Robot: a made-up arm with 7 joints.
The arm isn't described. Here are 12 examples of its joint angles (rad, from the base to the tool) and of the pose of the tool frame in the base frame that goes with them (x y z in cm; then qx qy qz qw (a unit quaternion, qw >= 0)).
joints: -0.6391 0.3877 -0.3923 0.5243 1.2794 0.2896 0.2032
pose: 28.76 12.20 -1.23 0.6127 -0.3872 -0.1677 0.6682
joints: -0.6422 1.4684 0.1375 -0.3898 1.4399 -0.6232 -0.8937
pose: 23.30 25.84 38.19 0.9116 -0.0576 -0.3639 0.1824
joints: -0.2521 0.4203 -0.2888 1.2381 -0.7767 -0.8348 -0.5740
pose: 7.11 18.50 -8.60 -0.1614 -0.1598 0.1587 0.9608
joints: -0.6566 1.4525 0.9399 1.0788 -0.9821 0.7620 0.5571
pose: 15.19 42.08 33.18 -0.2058 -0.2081 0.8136 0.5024
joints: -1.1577 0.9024 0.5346 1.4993 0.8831 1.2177 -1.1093
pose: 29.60 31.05 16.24 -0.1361 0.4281 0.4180 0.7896
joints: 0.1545 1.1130 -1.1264 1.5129 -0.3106 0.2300 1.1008
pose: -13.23 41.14 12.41 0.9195 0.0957 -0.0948 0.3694
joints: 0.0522 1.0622 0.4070 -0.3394 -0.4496 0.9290 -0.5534
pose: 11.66 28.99 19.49 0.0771 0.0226 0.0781 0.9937
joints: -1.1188 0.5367 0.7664 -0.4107 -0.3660 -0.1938 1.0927
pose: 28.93 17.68 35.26 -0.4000 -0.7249 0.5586 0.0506
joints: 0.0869 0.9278 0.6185 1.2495 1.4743 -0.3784 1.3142
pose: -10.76 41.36 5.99 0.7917 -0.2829 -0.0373 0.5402
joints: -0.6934 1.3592 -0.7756 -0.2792 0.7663 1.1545 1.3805
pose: 29.32 27.67 17.28 0.6645 -0.7263 0.1655 0.0599
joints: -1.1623 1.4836 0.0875 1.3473 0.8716 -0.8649 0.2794
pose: 20.78 44.15 30.83 0.6288 -0.4823 0.0617 0.6068
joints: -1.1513 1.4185 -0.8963 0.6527 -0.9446 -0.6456 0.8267
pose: 35.14 29.93 27.65 0.1053 -0.7051 0.3801 0.5893
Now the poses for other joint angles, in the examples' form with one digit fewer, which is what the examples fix.
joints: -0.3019 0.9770 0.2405 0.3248 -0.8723 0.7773 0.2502
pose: 19.3 29.8 13.8 0.026 -0.023 0.484 0.874
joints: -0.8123 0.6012 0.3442 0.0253 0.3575 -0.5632 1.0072
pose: 35.9 18.4 20.1 0.015 -0.889 0.370 0.270
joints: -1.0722 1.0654 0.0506 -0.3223 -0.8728 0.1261 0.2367
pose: 29.5 16.3 35.2 -0.211 -0.703 0.003 0.680
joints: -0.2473 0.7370 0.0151 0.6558 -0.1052 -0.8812 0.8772
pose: 17.1 26.0 -0.5 0.143 -0.625 0.394 0.659
